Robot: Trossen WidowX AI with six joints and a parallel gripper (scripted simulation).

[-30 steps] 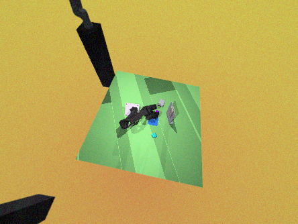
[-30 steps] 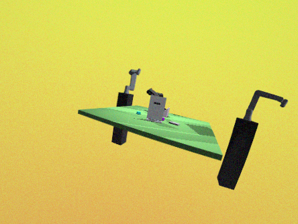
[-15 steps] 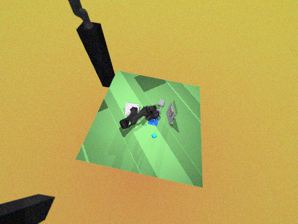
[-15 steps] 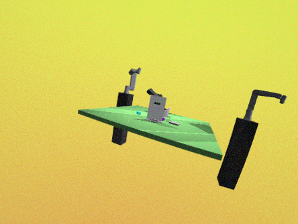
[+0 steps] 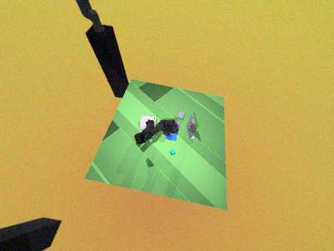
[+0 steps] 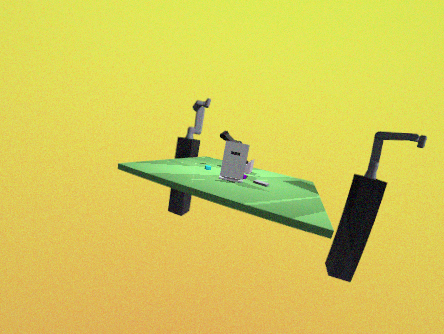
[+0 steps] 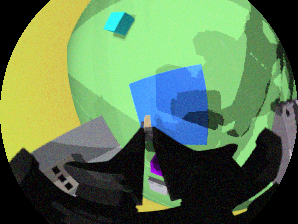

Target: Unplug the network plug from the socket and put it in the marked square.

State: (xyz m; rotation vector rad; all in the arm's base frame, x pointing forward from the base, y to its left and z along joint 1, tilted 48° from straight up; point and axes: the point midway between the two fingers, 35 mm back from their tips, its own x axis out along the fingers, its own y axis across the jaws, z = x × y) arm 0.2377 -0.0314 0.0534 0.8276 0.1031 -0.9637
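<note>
My gripper tip is 20 mm short of the purple cube, 110 mm to the right of it and 40 mm above it. Also, from my gripper tip: grey upright panel (180 mm ahead, 70 mm to the left, 70 mm above); grey square patch (70 mm ahead, 270 mm to the left, 40 mm below); cyan cube (30 mm ahead, 190 mm to the right, 40 mm below).
</note>
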